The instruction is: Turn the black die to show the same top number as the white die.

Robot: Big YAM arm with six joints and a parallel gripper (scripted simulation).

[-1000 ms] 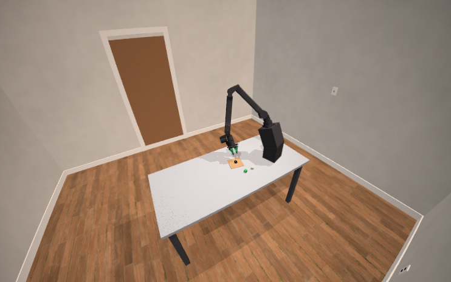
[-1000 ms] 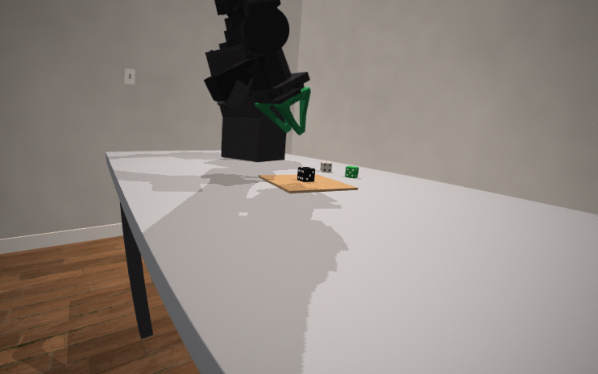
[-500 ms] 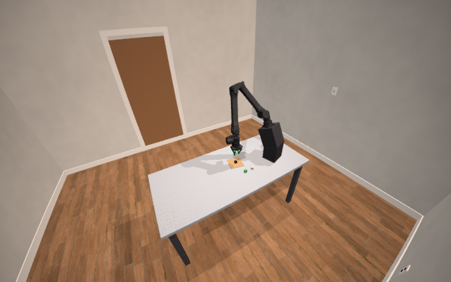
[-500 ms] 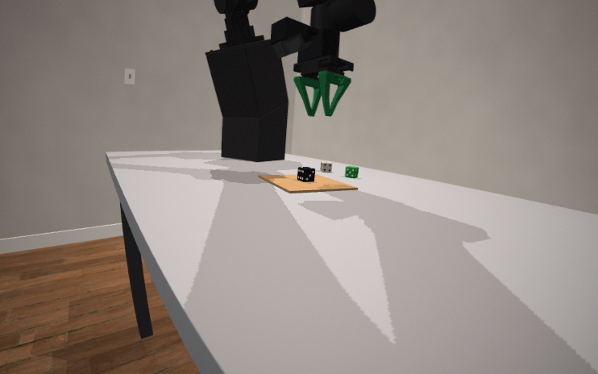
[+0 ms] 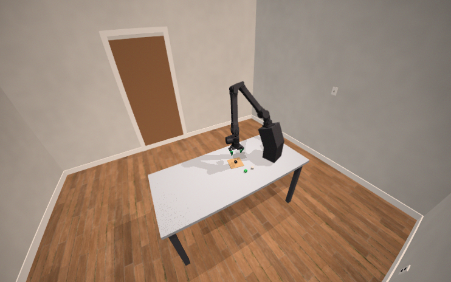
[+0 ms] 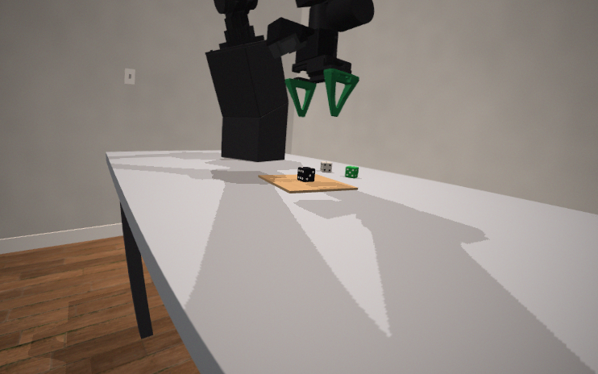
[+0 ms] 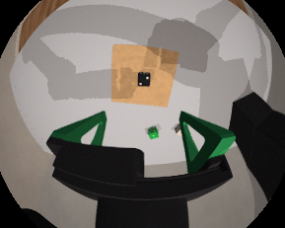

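Right now my hand is 120 mm above the black die and 10 mm to the left of it. Round my hand: tan mat: 130 mm below, 10 mm to the right; green die: 140 mm to the left, 120 mm below, 40 mm behind; white die: 130 mm to the left, 120 mm below, 120 mm behind.
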